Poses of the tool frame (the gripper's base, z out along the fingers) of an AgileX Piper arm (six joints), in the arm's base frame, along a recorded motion.
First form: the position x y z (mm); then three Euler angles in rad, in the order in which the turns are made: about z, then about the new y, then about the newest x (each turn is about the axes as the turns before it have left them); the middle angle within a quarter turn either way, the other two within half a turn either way.
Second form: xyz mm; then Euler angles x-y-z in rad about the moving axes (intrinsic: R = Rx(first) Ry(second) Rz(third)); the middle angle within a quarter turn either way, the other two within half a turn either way. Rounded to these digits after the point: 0 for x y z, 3 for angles.
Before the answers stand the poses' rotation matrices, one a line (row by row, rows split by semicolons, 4 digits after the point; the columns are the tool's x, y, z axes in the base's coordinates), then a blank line. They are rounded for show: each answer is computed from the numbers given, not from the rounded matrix.
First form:
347 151 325 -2.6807 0.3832 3.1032
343 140 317 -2.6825 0.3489 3.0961
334 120 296 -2.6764 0.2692 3.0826
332 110 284 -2.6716 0.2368 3.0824
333 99 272 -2.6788 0.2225 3.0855
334 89 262 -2.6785 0.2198 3.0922
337 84 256 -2.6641 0.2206 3.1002
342 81 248 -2.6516 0.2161 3.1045
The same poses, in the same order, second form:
-0.8307 -0.4573 0.3176; -0.4125 0.8886 0.2005; -0.3739 0.0356 -0.9268
-0.8424 -0.4566 0.2860; -0.4164 0.8886 0.1921; -0.3419 0.0427 -0.9388
-0.8615 -0.4618 0.2108; -0.4324 0.8851 0.1718; -0.2660 0.0568 -0.9623
-0.8667 -0.4645 0.1820; -0.4402 0.8837 0.1588; -0.2346 0.0575 -0.9704
-0.8728 -0.4568 0.1721; -0.4354 0.8879 0.1485; -0.2207 0.0547 -0.9738
-0.8732 -0.4558 0.1728; -0.4360 0.8888 0.1415; -0.2180 0.0482 -0.9748
-0.8666 -0.4672 0.1752; -0.4484 0.8832 0.1372; -0.2188 0.0404 -0.9749
-0.8618 -0.4773 0.1716; -0.4597 0.8780 0.1336; -0.2144 0.0362 -0.9761

347 151 325 -2.928 0.323 2.638
343 140 317 -2.940 0.290 2.645
334 120 296 -2.965 0.212 2.650
332 110 284 -2.979 0.183 2.650
333 99 272 -2.990 0.173 2.659
334 89 262 -2.997 0.174 2.660
337 84 256 -3.002 0.176 2.647
342 81 248 -3.006 0.172 2.636

